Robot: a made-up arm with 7 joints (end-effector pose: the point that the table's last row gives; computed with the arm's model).
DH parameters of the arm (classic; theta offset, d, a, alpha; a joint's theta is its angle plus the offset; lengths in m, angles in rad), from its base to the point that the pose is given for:
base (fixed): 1.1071 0 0.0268 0
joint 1: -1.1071 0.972 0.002 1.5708
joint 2: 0 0.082 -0.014 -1.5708
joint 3: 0 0.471 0.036 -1.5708
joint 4: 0 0.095 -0.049 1.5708
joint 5: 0 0.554 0.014 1.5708
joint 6: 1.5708 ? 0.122 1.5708
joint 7: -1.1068 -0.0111 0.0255 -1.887
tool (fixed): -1.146 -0.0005 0 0
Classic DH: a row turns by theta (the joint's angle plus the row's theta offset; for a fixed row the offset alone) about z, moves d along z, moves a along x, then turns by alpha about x.
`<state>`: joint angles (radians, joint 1 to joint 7).
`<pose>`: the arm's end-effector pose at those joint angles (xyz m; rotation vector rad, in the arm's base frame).
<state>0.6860 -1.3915 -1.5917 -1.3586 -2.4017 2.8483 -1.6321</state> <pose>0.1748 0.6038 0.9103 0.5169 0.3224 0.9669</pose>
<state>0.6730 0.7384 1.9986 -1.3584 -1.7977 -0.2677 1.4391</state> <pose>0.3348 -0.6518 1.4554 2.7226 1.1961 0.2950</pose>
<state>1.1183 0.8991 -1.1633 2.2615 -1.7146 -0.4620 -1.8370</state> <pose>0.5990 -0.2038 1.2983 -1.0720 2.3696 1.1145</pose>
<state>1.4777 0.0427 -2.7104 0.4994 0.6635 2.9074 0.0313</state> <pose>0.2031 -0.2290 1.8111 -1.0727 -2.6265 0.1084</pose>
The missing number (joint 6, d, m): 0.085
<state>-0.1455 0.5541 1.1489 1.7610 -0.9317 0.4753 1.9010</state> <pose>0.0157 0.6467 1.5144 0.7973 -0.4323 0.0981</pose>
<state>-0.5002 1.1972 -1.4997 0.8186 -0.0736 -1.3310 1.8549</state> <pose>-0.9443 -0.1567 1.2747 -2.1065 0.3507 1.0543</pose>
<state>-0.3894 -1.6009 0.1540 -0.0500 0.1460 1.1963 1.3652</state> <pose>0.9532 -0.4909 1.1048 1.8966 -0.6866 -0.6002</pose>
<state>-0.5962 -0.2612 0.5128 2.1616 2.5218 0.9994 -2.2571</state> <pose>0.4695 0.0418 0.9622 0.9925 -0.1111 0.3379</pose>
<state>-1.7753 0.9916 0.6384 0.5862 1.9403 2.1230 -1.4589</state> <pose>0.2988 0.5696 1.6305 -0.7626 -1.7575 0.1163</pose>
